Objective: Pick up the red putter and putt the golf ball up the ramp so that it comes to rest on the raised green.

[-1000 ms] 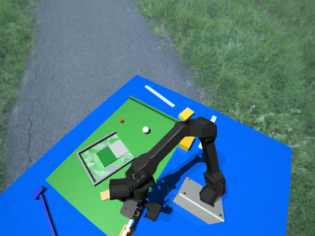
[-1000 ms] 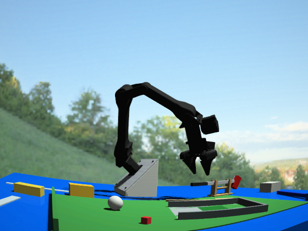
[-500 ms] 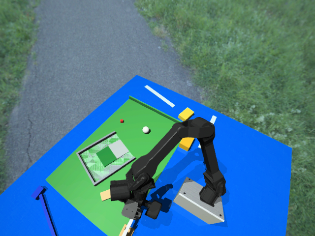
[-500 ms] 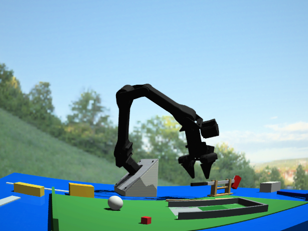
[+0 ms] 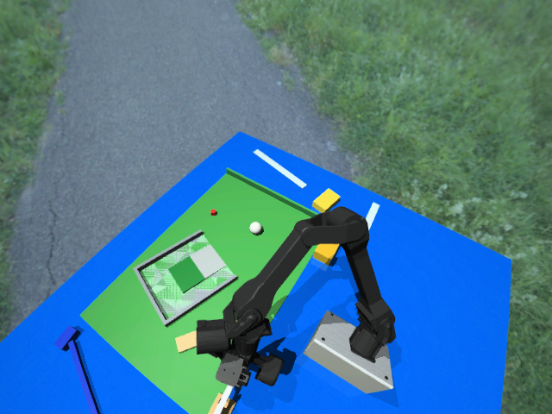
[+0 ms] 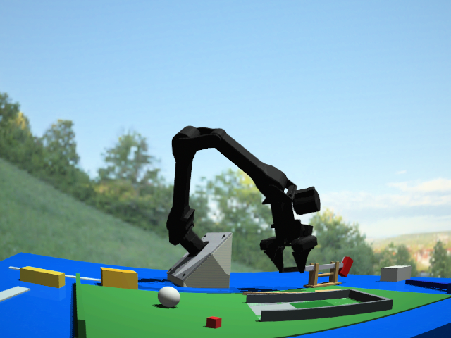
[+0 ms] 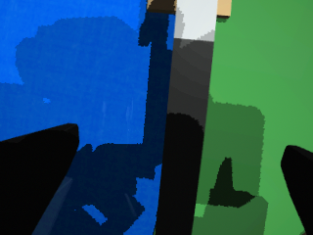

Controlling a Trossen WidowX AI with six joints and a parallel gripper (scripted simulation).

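The red putter lies 11 cm to the left of my gripper tip and 1 cm behind it. Also, from my gripper tip: wooden rack (13 cm to the left, 2 cm below); then blue putter (36 cm ahead, 22 cm to the left, 4 cm below); then tan paddle (12 cm ahead, 5 cm to the right, 5 cm below).
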